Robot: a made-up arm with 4 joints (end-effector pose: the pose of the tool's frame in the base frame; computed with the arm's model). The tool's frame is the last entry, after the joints.
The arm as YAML. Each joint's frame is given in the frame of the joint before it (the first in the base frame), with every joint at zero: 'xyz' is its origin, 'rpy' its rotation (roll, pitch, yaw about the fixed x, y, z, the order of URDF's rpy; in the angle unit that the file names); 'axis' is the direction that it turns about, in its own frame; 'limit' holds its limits. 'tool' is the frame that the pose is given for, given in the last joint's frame.
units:
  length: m
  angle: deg
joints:
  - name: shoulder
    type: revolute
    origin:
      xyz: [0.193, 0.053, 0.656]
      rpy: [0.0, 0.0, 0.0]
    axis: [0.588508, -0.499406, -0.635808]
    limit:
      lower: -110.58
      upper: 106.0
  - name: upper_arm
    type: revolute
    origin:
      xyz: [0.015, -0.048, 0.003]
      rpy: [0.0, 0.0, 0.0]
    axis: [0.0, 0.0, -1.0]
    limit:
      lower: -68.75
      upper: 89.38
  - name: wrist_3
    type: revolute
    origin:
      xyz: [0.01, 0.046, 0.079]
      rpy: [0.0, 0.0, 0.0]
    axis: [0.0, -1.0, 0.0]
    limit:
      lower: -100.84
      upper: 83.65
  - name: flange
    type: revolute
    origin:
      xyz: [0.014, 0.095, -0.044]
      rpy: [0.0, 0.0, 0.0]
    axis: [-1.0, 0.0, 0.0]
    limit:
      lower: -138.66
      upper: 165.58
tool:
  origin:
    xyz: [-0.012, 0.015, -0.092]
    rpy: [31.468, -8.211, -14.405]
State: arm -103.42 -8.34 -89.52 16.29
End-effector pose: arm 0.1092 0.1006 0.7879 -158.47 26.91 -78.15
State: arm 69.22 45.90 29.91 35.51
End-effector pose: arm 0.2798 -0.0634 0.6457 38.79 -4.67 -120.20
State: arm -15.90 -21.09 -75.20 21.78
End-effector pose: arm 0.0577 0.0589 0.7186 -33.79 67.63 -10.33
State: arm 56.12 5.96 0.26 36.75
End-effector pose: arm 0.2649 0.0759 0.6628 39.03 -17.32 -63.21
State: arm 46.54 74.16 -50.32 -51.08
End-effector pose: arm 0.3767 -0.0198 0.7630 137.40 81.48 -57.09
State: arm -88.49 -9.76 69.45 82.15
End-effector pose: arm 0.2160 0.1390 0.6048 -60.88 -18.74 87.15
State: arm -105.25 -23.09 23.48 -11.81
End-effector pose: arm 0.0581 0.0253 0.6186 43.34 47.79 83.41
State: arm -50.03 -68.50 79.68 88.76
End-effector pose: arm 0.1862 0.1183 0.7041 -28.85 -59.70 74.14
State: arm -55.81 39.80 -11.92 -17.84
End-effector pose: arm 0.2022 0.1431 0.5189 2.66 7.78 -25.04
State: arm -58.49 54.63 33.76 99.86
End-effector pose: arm 0.2897 0.0822 0.6621 -123.30 -19.90 25.03
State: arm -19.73 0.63 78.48 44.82
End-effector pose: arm 0.3314 0.1302 0.6798 -59.14 -80.97 56.31
